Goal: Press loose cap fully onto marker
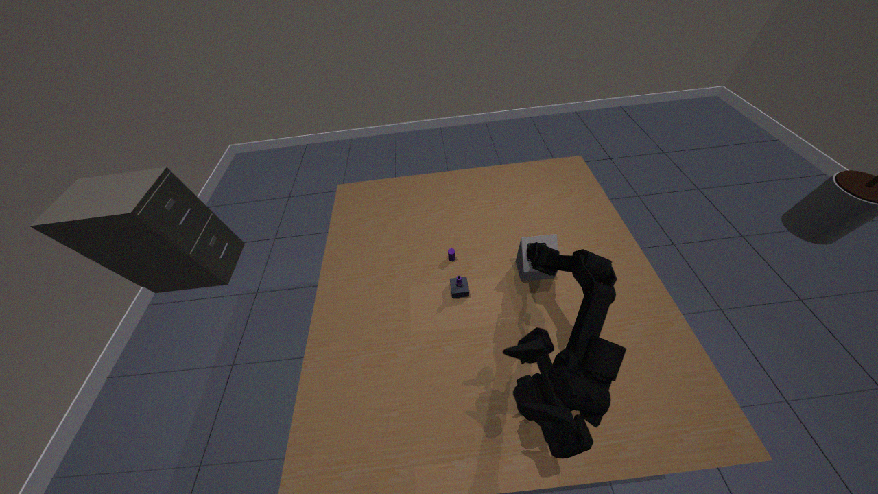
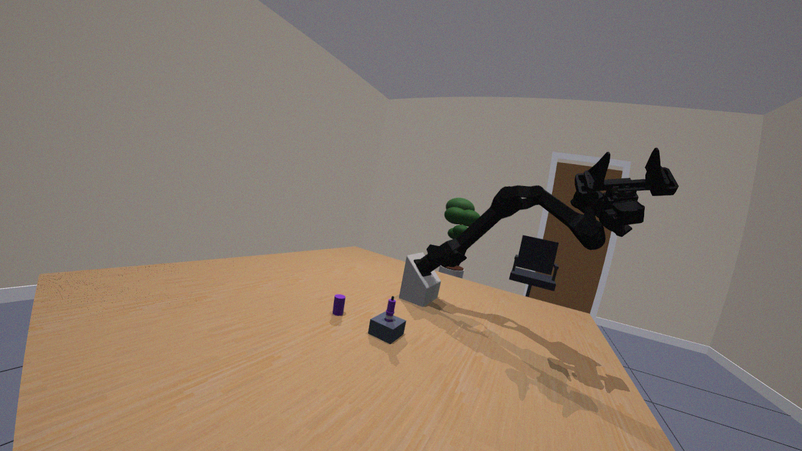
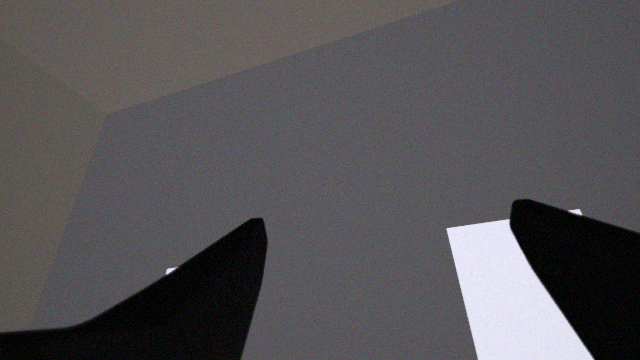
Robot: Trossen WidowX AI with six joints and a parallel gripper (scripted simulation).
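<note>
Right now my gripper tip is 90 mm short of the purple marker cap, 560 mm to the left of it and 470 mm above it. Round my gripper tip: holder block: 70 mm ahead, 410 mm to the right, 470 mm below.
</note>
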